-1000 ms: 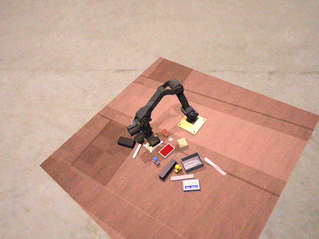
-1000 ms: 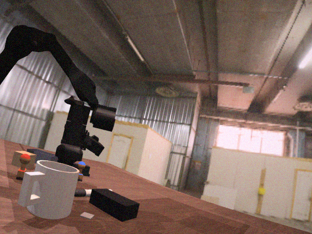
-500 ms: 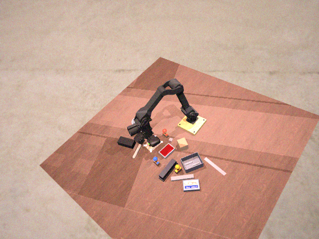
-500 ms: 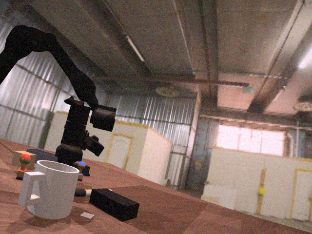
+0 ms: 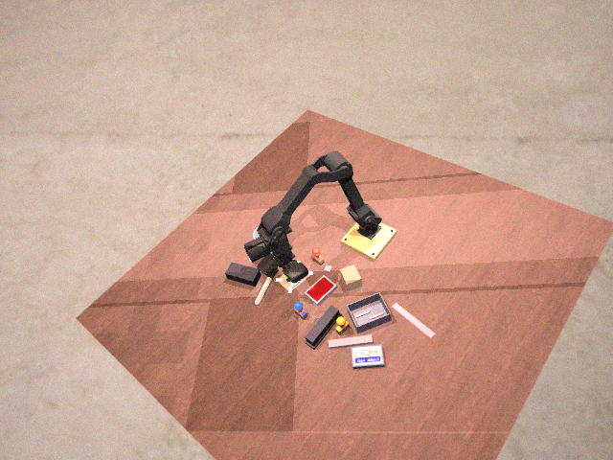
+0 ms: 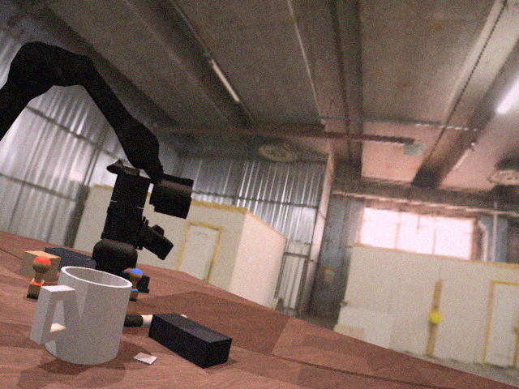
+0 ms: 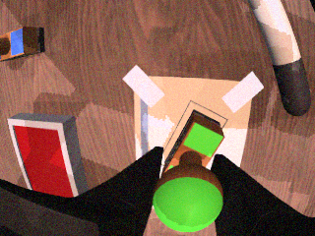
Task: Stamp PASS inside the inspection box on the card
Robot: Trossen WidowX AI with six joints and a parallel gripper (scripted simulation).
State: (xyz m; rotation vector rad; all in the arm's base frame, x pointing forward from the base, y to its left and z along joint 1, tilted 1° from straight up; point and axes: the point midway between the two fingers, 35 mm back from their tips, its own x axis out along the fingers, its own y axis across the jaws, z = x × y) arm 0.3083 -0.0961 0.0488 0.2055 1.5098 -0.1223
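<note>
The green-knobbed stamp lies 1 cm below my gripper tip. Round my gripper tip: red-knobbed stamp (11 cm behind, 2 cm to the left, 1 cm below); card (1 cm behind, 3 cm below); marker pen (6 cm ahead, 5 cm to the right, 2 cm below).
</note>
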